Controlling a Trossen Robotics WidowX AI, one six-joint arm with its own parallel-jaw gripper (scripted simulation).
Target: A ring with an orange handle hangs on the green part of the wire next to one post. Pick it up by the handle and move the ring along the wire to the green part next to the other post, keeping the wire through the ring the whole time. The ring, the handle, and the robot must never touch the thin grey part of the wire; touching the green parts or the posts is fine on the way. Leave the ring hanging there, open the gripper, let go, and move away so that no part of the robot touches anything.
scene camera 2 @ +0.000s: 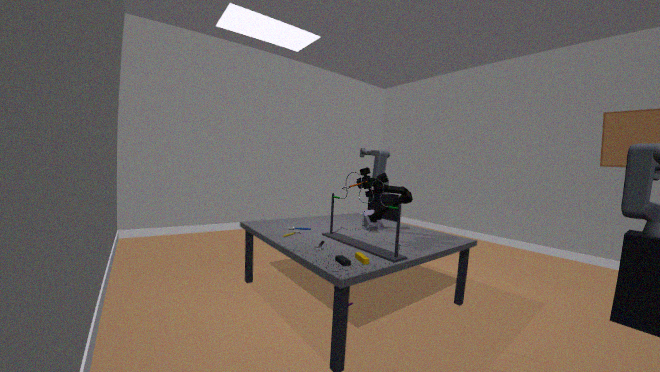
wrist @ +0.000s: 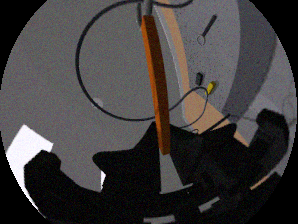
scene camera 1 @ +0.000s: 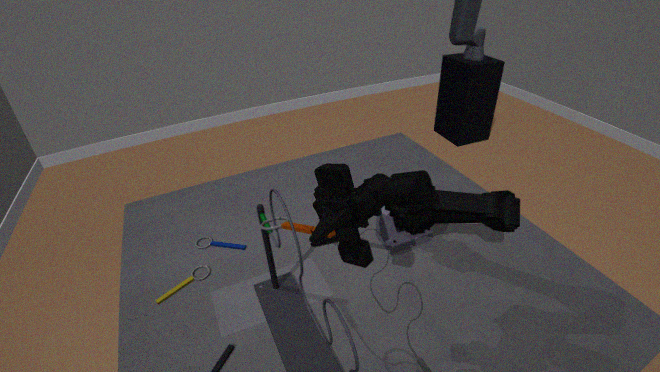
Observation:
The gripper carries an orange-handled ring.
The gripper also shows in the wrist view.

